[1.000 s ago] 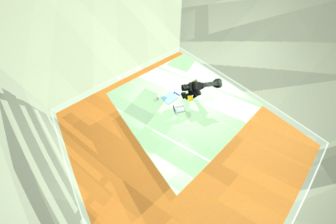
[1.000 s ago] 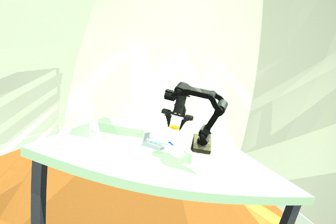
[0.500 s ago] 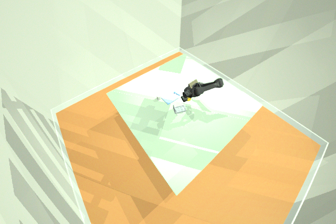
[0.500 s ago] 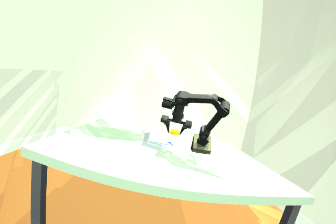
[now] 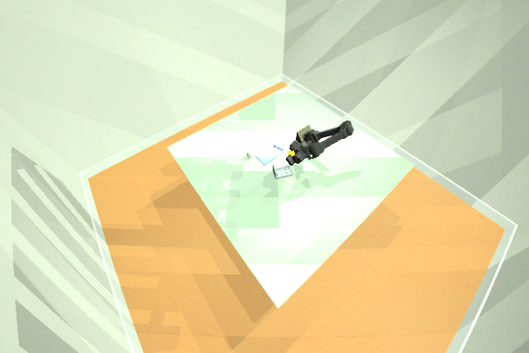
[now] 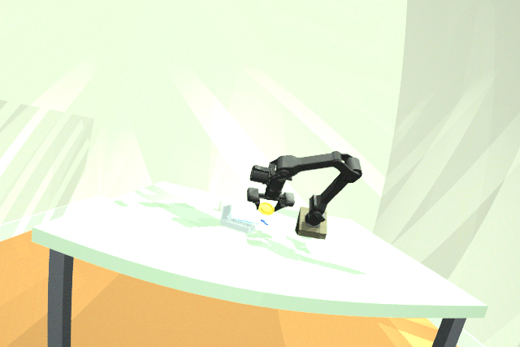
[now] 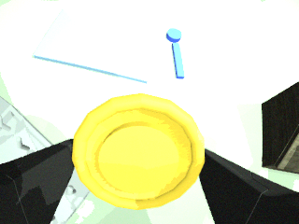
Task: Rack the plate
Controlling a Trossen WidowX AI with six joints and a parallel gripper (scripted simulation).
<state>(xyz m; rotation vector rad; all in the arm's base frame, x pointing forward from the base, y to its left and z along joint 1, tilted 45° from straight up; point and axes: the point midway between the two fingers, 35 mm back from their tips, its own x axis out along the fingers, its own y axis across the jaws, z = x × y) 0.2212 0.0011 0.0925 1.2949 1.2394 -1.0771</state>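
My gripper tip is 10 cm short of the dish rack, 6 cm above it and 3 cm to the right of it. From my gripper tip the other things lie so: light blue mat: 17 cm to the right, 8 cm below, 7 cm ahead; blue spoon: 16 cm to the right, 8 cm below, 4 cm behind; yellow plate: 1 cm above.
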